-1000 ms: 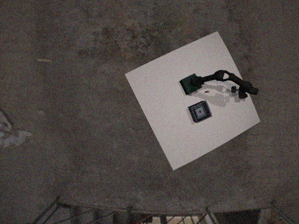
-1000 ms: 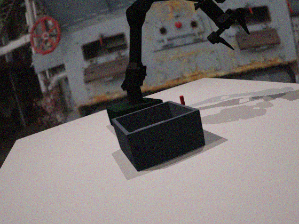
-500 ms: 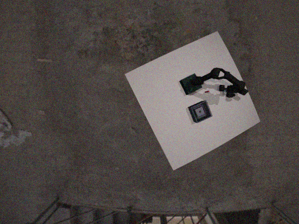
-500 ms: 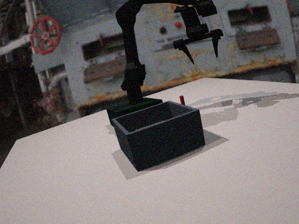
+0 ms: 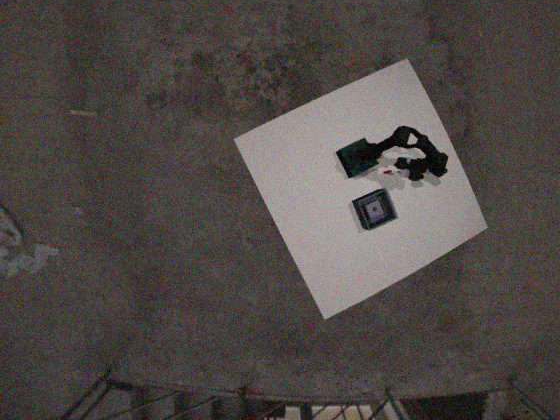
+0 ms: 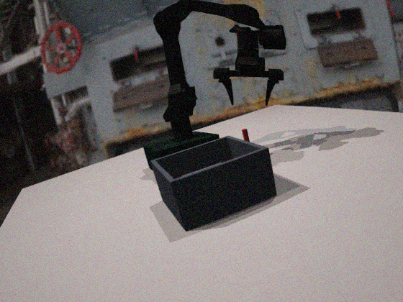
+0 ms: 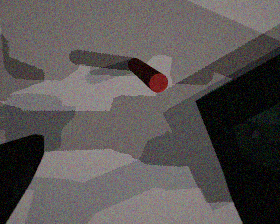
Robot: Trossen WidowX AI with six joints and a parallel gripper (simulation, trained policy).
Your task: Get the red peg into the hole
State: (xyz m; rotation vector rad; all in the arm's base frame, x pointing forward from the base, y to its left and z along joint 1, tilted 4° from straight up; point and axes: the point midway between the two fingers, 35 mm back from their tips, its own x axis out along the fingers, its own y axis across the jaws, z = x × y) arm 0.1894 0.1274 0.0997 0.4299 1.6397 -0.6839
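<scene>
The red peg lies 40 mm to the right of my gripper tip and 100 mm below it. From my gripper tip the other things lie so: dark box 140 mm ahead, 240 mm to the right, 110 mm below; plate 140 mm ahead, 240 mm to the right, 90 mm below.
</scene>
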